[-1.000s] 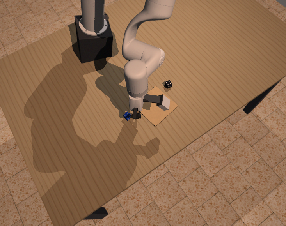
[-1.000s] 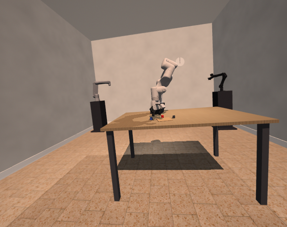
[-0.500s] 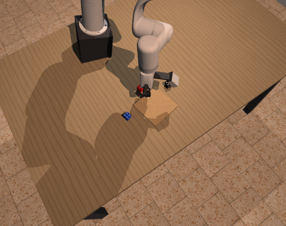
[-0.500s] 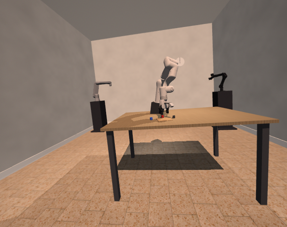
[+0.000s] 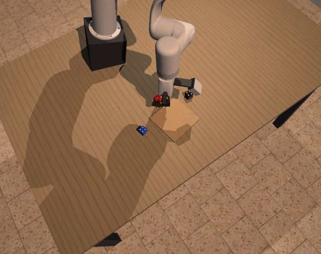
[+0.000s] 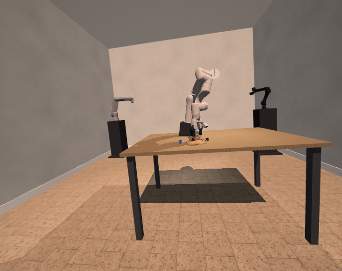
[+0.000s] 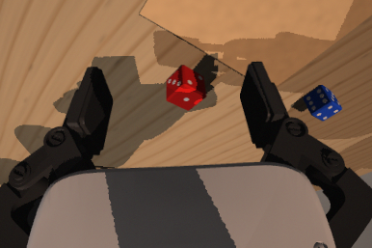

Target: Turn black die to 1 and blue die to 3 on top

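Right now the red die is 2 cm behind my hand, 4 cm to the right of it and 4 cm below it. From my hand the other things lie so: tan mat (8 cm ahead, 2 cm to the right, 5 cm below); then blue die (7 cm ahead, 15 cm to the right, 4 cm below); then black die (3 cm ahead, 8 cm to the left, 4 cm below).
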